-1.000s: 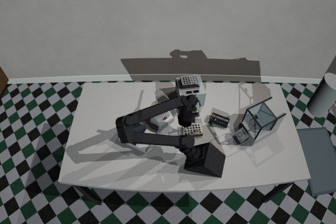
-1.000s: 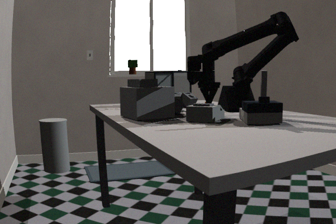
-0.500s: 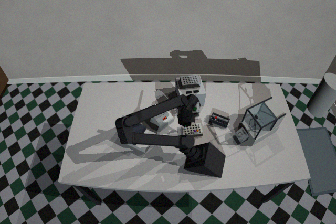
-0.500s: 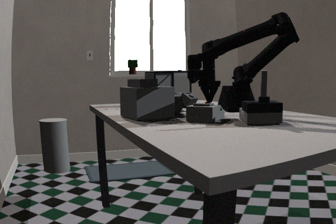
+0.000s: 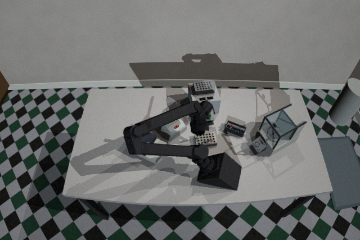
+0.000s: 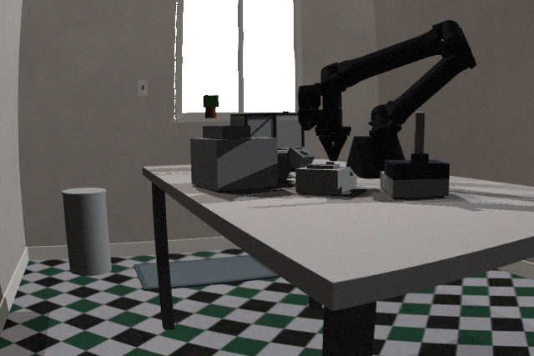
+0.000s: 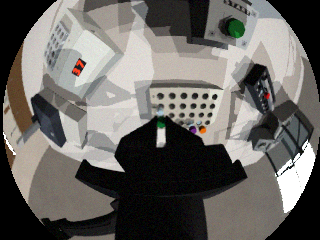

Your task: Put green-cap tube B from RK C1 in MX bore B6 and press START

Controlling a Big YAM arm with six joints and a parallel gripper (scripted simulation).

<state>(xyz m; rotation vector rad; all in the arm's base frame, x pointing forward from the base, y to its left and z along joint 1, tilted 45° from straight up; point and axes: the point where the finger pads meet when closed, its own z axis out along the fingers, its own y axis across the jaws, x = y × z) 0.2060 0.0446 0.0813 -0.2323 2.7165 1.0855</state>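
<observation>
Right now my hand is 20 mm above the tube B. From my hand the other things lie so: dry block DB: 90 mm ahead, 170 mm to the left, 40 mm below; tube rack RK: 50 mm to the right, 50 mm below; green start key: 150 mm ahead, 50 mm to the right.
</observation>
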